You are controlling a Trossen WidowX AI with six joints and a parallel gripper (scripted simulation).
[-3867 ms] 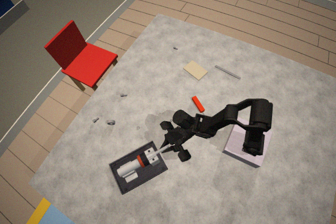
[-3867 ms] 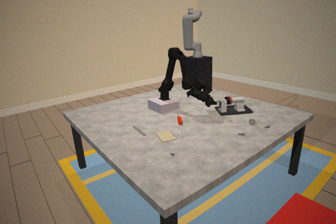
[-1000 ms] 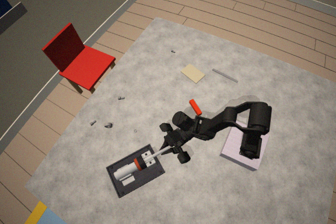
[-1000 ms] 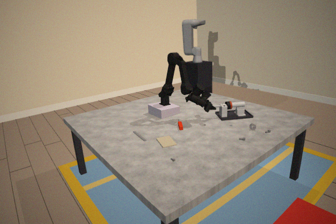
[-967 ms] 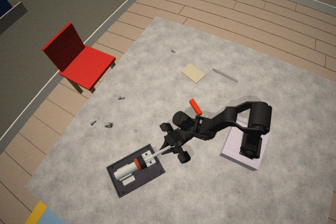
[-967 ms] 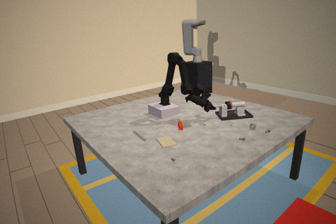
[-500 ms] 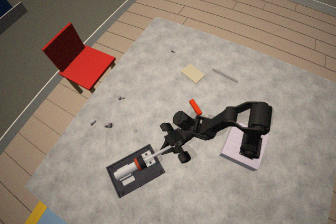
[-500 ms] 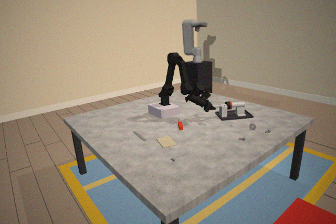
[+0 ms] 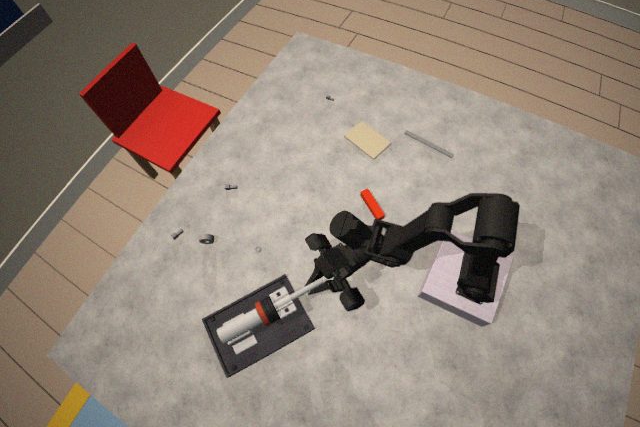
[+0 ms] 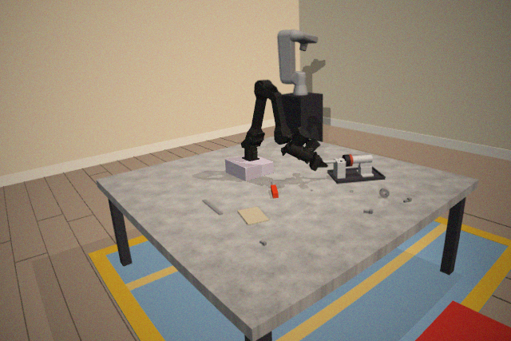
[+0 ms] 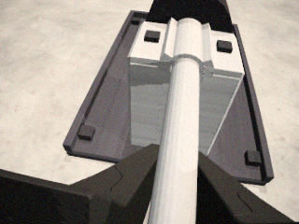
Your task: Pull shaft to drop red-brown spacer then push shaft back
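My gripper tip is 3 cm to the right of the shaft, 2 cm below it and 2 cm short of it. Round my gripper tip: grey ring (31 cm ahead, 4 cm below); then red-brown spacer (9 cm to the left, 6 cm ahead, 2 cm above); then red-handled screwdriver (26 cm to the right, 7 cm behind, 6 cm below).
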